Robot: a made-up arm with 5 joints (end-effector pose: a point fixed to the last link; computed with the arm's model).
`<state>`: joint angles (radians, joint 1 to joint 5).
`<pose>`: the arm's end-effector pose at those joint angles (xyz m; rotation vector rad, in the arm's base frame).
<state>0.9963 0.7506 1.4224 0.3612 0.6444</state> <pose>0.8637 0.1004 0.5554 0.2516 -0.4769 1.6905</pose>
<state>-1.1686 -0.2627 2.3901 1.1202 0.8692</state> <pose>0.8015 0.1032 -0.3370 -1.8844 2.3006 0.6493</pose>
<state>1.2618 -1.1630 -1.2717 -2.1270 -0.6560</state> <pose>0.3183 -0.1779 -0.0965 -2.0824 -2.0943 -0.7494</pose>
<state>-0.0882 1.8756 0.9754 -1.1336 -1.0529</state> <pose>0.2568 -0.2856 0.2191 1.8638 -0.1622 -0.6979</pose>
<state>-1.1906 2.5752 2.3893 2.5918 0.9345</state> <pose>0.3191 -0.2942 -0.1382 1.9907 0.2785 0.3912</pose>
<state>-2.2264 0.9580 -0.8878 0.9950 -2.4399</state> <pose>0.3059 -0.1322 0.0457 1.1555 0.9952 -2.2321</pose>
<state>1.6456 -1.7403 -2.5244 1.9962 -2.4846</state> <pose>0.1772 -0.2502 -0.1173 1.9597 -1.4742 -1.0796</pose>
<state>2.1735 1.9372 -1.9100 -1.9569 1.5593</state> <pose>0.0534 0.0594 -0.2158 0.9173 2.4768 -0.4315</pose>
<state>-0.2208 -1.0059 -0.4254 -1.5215 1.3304</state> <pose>0.7710 -0.2550 -0.1762 -0.2763 0.9297 0.1441</pose>
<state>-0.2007 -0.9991 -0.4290 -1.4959 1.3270</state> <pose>0.7761 -0.2574 -0.1731 -0.2875 0.9278 0.1547</pose>
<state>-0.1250 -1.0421 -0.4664 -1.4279 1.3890</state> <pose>0.7873 -0.2512 -0.1967 -0.3289 0.9942 0.2698</pose>
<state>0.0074 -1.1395 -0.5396 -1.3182 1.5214</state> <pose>0.7842 -0.2407 -0.2588 -0.3732 1.1634 0.4805</pose>
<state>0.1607 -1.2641 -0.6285 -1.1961 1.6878</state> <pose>0.7379 -0.2427 -0.3442 -0.3601 1.4159 0.7026</pose>
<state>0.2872 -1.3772 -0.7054 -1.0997 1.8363</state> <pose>0.6601 -0.2595 -0.4122 -0.2780 1.6609 0.8569</pose>
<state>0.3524 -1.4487 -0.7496 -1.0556 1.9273</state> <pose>0.5992 -0.2723 -0.4448 -0.1944 1.8062 0.9287</pose>
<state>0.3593 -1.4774 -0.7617 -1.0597 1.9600</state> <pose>0.5773 -0.2723 -0.4553 -0.1613 1.8459 0.9498</pose>
